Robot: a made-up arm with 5 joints.
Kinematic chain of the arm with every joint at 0, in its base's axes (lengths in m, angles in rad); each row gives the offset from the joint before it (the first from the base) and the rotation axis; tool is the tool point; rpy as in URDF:
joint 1: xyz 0 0 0.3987 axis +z
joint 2: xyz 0 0 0 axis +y
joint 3: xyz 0.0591 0 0.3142 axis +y
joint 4: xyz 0.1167 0 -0.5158 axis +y
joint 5: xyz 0.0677 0 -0.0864 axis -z
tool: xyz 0 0 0 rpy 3.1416 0 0
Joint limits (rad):
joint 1: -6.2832..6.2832
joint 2: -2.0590..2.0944
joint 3: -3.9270..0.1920
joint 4: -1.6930..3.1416
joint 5: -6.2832..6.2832
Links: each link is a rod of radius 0.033 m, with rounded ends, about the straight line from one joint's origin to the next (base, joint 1, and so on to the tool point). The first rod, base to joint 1, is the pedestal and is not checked.
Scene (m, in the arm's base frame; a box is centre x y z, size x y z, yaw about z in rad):
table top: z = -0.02
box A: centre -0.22 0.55 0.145 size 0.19 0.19 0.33 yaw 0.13
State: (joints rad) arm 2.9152 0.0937 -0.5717 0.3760 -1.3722
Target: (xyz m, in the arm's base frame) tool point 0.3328 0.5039 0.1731
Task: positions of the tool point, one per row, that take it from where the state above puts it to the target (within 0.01 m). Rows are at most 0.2 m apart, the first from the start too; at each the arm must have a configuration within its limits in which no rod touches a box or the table.
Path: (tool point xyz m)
1: -0.4781 0.2413 0.2736
2: -0.4255 0.3645 0.3282
3: -0.3374 0.4711 0.3861
4: -0.2200 0.5500 0.4465
5: -0.0844 0.6009 0.3817
6: 0.0623 0.6107 0.3140
7: 0.2059 0.5774 0.2441
8: 0.3328 0.5039 0.1731

